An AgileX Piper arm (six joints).
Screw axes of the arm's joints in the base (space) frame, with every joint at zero. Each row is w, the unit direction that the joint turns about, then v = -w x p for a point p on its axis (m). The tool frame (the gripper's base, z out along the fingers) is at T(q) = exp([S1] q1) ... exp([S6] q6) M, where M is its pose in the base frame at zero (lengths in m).
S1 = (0, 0, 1, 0, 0, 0)
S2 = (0, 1, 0, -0.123, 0, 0)
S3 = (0, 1, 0, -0.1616, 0, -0.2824)
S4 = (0.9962, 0, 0.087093, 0, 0.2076, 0)
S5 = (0, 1, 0, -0.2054, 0, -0.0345)
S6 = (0.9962, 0, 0.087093, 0, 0.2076, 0)
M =
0.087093 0 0.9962 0.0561
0 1 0 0
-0.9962 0 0.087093 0.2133
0 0 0 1
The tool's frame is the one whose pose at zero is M.
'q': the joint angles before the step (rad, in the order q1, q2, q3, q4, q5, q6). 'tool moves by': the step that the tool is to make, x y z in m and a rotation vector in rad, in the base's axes. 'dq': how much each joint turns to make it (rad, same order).
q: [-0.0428 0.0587 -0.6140 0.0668 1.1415 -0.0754]
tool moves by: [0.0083 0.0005 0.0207 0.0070 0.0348 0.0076]
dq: [-0.0001 0.0978 -0.0787 0.0098 0.0162 -0.0020]
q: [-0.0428 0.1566 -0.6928 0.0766 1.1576 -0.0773]
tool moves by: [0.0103 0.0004 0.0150 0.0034 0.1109 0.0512]
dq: [0.0446 0.1114 -0.0779 0.0042 0.0776 0.0014]
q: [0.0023 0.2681 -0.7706 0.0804 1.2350 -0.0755]
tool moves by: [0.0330 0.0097 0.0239 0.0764 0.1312 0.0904]
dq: [0.0432 0.2036 -0.1112 0.0907 0.0366 0.0056]
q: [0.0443 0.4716 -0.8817 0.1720 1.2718 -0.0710]
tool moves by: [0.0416 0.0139 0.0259 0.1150 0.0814 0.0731]
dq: [0.0006 0.2072 -0.1301 0.1421 0.0022 -0.0129]
